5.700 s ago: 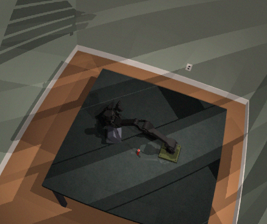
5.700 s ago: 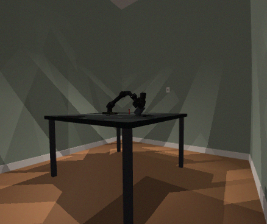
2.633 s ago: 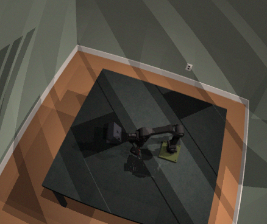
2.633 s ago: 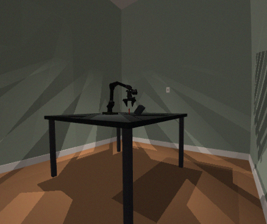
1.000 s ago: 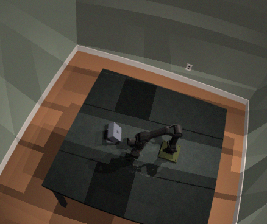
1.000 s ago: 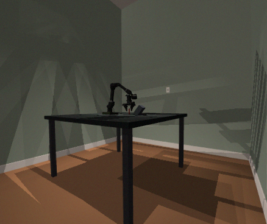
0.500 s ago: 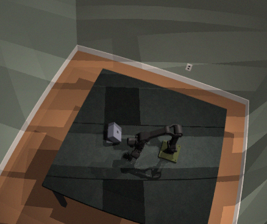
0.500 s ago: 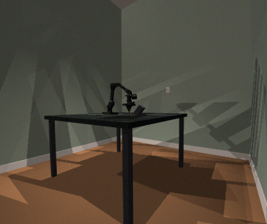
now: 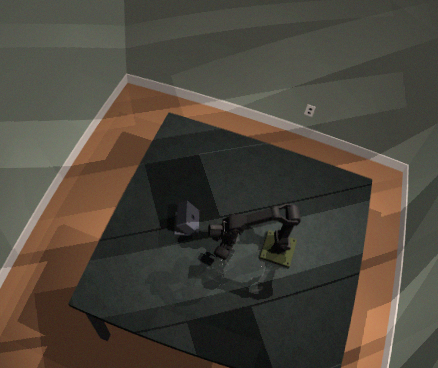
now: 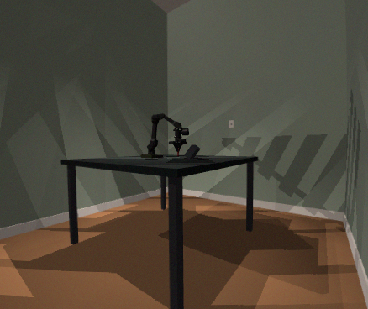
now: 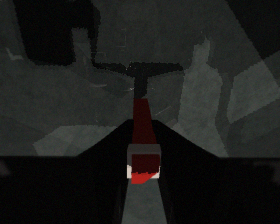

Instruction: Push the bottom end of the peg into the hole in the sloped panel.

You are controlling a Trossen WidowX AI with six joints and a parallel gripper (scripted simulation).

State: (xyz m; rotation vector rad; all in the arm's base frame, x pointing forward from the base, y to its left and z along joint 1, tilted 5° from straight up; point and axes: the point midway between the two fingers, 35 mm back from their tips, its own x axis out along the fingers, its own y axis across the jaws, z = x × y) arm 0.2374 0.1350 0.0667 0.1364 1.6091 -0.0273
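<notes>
The grey sloped panel is 230 mm ahead of my gripper tip and 70 mm to the right of it. From my gripper tip the other things lie so: red peg (20 mm above).
</notes>
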